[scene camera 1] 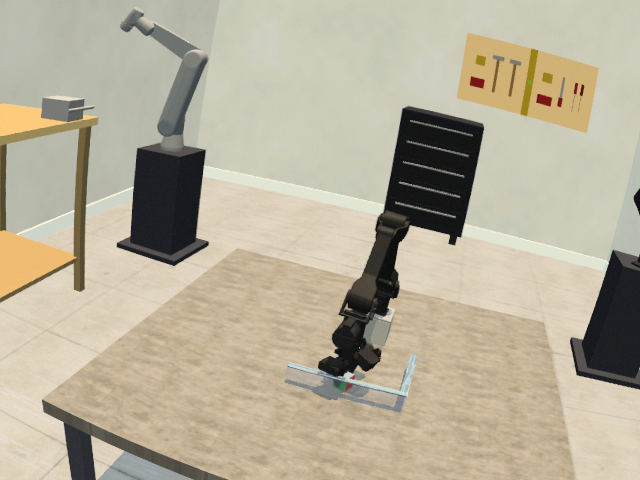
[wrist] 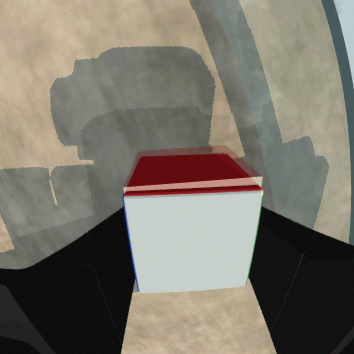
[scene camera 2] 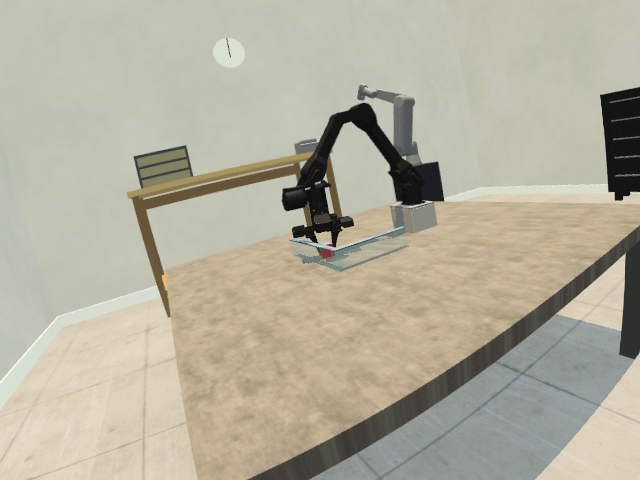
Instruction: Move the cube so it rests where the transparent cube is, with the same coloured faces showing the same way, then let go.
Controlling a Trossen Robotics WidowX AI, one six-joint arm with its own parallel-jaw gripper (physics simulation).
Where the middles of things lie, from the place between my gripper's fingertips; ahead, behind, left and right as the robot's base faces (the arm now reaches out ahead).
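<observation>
The transparent cube (wrist: 217,165) sits 1 cm to the left of my hand and 1 cm above it. As for the L-shaped wall (scene camera 1: 346,389), I find it 6 cm behind my hand, 2 cm to the left of it and, finally, 2 cm above it.
</observation>
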